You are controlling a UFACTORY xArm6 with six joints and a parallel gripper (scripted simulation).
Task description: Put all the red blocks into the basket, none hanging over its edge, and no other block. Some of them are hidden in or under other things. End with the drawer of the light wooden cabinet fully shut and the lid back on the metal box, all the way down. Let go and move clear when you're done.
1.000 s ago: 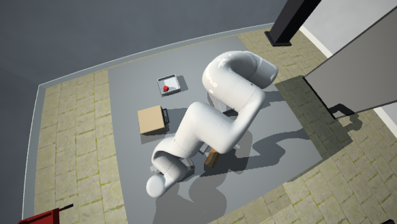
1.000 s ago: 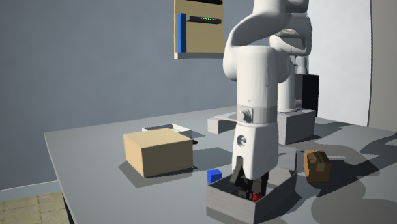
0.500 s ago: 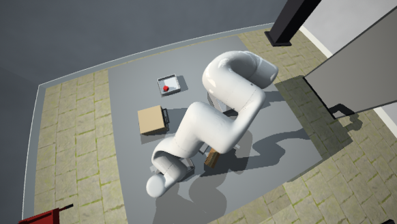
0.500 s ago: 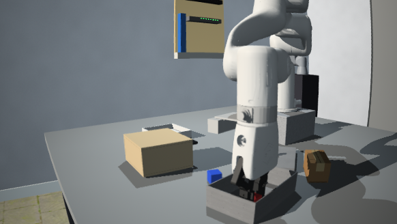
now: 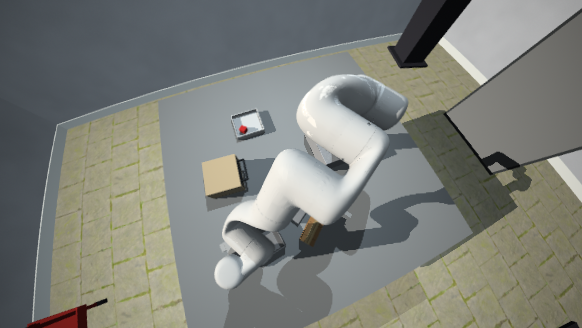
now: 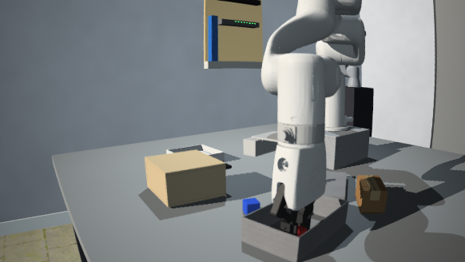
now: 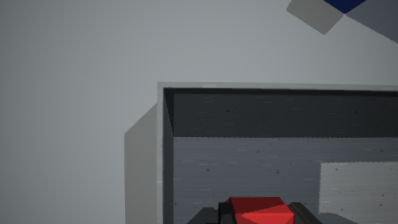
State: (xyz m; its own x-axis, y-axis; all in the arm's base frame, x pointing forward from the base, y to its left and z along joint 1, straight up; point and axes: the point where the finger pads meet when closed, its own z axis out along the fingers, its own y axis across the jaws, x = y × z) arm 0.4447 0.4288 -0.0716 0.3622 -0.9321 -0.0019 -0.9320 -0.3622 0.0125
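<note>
My hand is 620 mm to the left of the white basket, 20 mm past it and 20 mm above it. Also, from my hand: blue block (160 mm to the right, 20 mm below); green block (260 mm behind, 70 mm to the right, 20 mm below); cardboard box (250 mm behind, 50 mm to the right).
</note>
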